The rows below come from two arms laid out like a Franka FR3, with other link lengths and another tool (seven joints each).
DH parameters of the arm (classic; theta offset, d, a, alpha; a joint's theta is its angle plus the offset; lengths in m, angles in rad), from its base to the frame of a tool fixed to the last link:
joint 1: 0 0.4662 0 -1.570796
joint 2: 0 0 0 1.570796
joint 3: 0 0.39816 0.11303 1.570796
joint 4: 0 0 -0.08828 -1.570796
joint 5: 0 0.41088 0 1.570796
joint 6: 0 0 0.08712 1.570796
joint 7: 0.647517 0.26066 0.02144 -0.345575
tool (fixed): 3.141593 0.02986 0 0
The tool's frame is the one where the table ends.
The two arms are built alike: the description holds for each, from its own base.
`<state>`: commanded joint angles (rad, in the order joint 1, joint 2, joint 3, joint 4, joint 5, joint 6, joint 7); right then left.
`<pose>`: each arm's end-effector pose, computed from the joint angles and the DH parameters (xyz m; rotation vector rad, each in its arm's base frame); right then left.
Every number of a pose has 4 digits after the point. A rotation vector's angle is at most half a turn.
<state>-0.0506 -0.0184 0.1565 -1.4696 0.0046 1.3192 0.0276 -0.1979 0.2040 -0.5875 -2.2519 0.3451 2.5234 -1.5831</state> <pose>0.5607 0.0403 0.7038 -0.7799 -2.7628 0.5550 0.4848 -0.4468 0.3144 0.1951 2.9535 -0.5455</pose>
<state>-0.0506 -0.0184 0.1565 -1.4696 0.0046 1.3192 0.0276 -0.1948 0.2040 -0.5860 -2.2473 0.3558 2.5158 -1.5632</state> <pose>0.5607 0.0403 0.7038 -0.7799 -2.7628 0.5550 0.4883 -0.4442 0.3156 0.2296 2.9530 -0.5306</pose>
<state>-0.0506 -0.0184 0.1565 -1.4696 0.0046 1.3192 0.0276 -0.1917 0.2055 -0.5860 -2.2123 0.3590 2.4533 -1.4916</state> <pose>0.5607 0.0403 0.7038 -0.7799 -2.7628 0.5550 0.4950 -0.4396 0.3232 0.3195 2.9736 -0.4782</pose>
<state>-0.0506 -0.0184 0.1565 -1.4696 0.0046 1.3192 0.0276 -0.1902 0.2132 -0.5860 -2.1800 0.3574 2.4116 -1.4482</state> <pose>0.5607 0.0403 0.7038 -0.7799 -2.7628 0.5550 0.5014 -0.4393 0.3290 0.3669 2.9867 -0.4542</pose>
